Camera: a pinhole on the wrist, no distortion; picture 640 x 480 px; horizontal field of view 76.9 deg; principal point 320.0 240.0 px. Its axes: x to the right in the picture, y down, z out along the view. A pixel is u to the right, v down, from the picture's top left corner.
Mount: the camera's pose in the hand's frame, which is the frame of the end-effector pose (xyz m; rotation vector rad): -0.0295 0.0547 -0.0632 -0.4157 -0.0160 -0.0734
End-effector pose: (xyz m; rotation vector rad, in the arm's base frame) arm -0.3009 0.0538 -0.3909 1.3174 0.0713 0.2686
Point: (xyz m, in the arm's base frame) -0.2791 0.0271 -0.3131
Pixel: 525 121
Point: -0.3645 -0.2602 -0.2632
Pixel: 226 64
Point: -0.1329 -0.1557 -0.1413
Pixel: 504 208
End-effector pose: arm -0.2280 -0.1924 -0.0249 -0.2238 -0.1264 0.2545
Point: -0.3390 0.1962 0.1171
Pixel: 348 405
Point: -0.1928 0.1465 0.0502
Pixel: 535 456
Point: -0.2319 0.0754 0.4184
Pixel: 431 147
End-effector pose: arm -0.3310 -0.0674 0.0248 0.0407 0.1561 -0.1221
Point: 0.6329 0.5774 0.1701
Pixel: outside the picture
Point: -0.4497 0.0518 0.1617
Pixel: 52 171
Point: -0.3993 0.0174 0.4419
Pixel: 226 89
